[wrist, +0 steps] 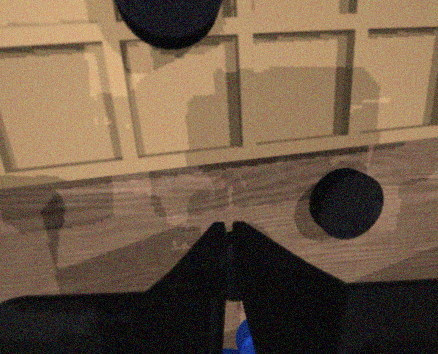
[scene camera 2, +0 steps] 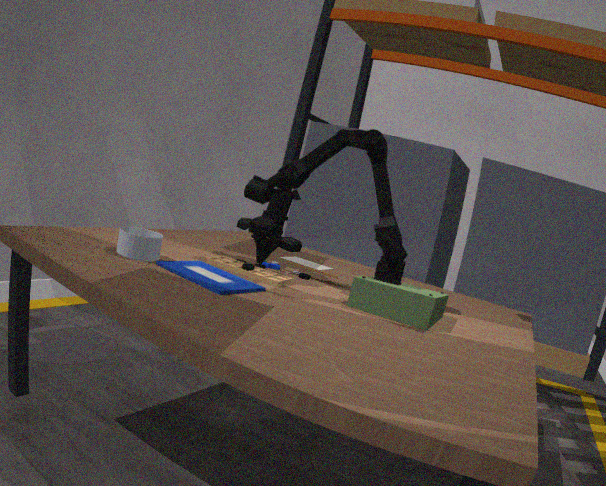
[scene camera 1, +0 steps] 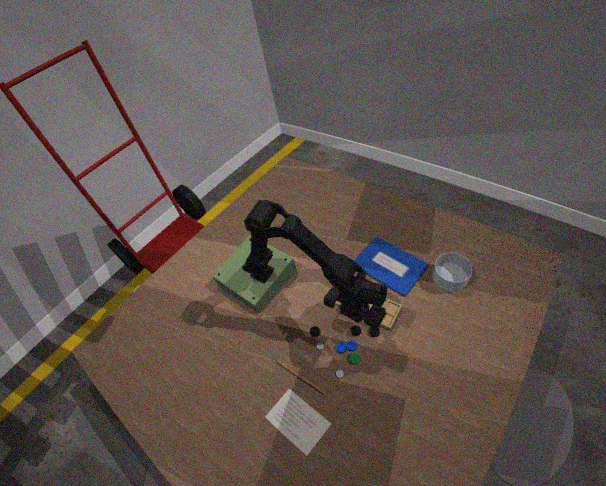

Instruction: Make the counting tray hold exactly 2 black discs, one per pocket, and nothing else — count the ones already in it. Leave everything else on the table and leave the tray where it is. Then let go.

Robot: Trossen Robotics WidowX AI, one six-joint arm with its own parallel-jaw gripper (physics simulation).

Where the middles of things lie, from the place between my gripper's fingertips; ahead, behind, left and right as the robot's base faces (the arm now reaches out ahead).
My gripper is now 7 cm to the right of the wooden counting tray (scene camera 2: 260,274), 1 cm past it and 1 cm above it. Also, from my hand: grey bowl (scene camera 2: 140,244) 30 cm to the left, 20 cm ahead, 1 cm above.
